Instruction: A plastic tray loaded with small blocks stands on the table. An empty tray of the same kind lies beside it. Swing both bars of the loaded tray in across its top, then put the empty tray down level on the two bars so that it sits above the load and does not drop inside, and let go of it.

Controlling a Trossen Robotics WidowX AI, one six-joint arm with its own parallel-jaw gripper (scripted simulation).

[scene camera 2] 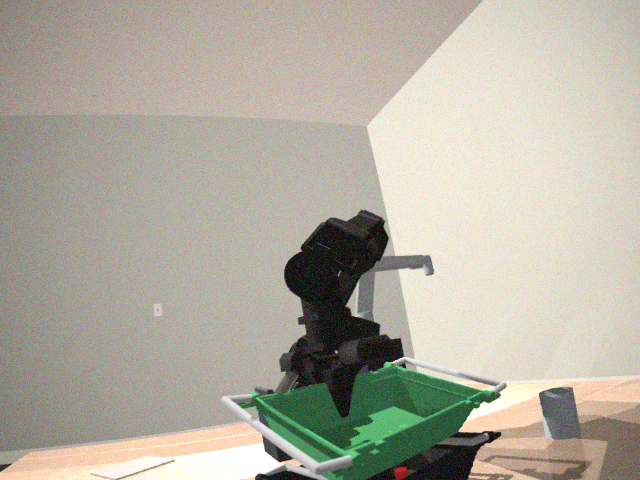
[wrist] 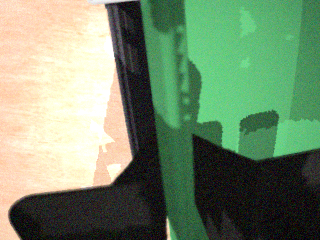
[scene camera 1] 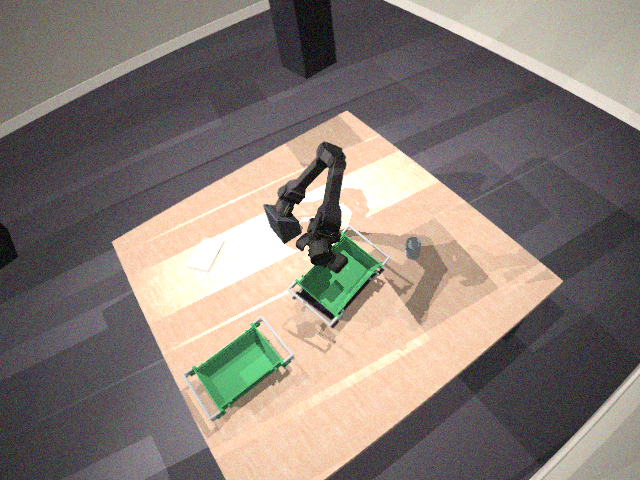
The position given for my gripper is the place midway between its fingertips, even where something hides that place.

Note:
In view: my gripper (scene camera 2: pixel 342 416), a green tray (scene camera 2: pixel 395 413) and a flat pale sheet (scene camera 1: pixel 208 249).
The green tray also shows in the wrist view (wrist: pixel 238 81) and in scene camera 1 (scene camera 1: pixel 333 291). My gripper shows as well in the wrist view (wrist: pixel 167 138). The wrist view misses the flat pale sheet: it is out of frame.

